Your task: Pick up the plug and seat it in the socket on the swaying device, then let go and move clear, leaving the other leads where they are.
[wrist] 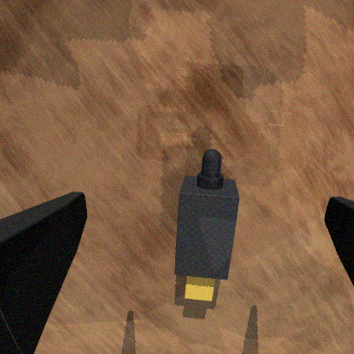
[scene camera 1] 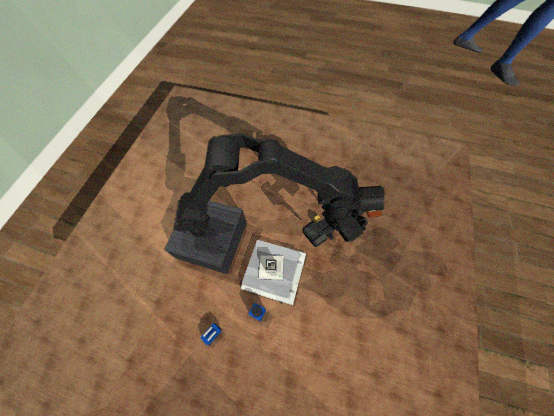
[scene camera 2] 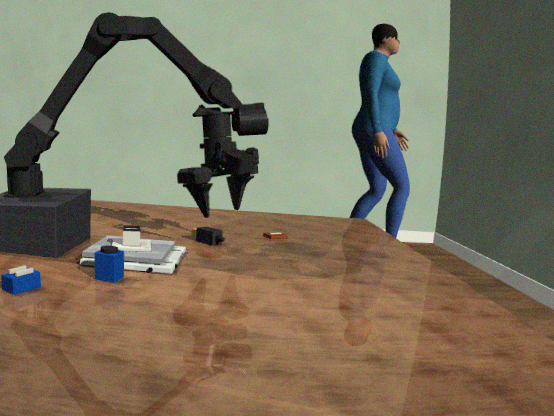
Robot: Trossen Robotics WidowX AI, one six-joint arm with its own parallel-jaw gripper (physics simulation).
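The plug, a black block with a round black nub at one end and a yellow tip at the other, lies on the table (scene camera 2: 209,235) (wrist: 207,230). In scene camera 1 its yellow tip (scene camera 1: 317,218) shows and the arm hides most of the body. My gripper (scene camera 1: 334,232) (scene camera 2: 222,212) (wrist: 209,207) is open and empty above the plug. In the wrist view the plug lies between the fingers, its long sides running roughly along them, clear of both. The socket (scene camera 1: 271,265) (scene camera 2: 131,236), a small upright white housing with a dark square opening, stands on the grey-and-white device (scene camera 1: 292,272) (scene camera 2: 162,250).
A blue block with a black round top (scene camera 1: 257,312) (scene camera 2: 109,265) stands close to the device. A blue block with two white bars (scene camera 1: 211,334) (scene camera 2: 21,281) lies farther off. A flat orange piece (scene camera 1: 374,214) (scene camera 2: 275,235) lies beyond the plug. The arm's dark base (scene camera 1: 207,237) (scene camera 2: 55,220) adjoins the device's area.
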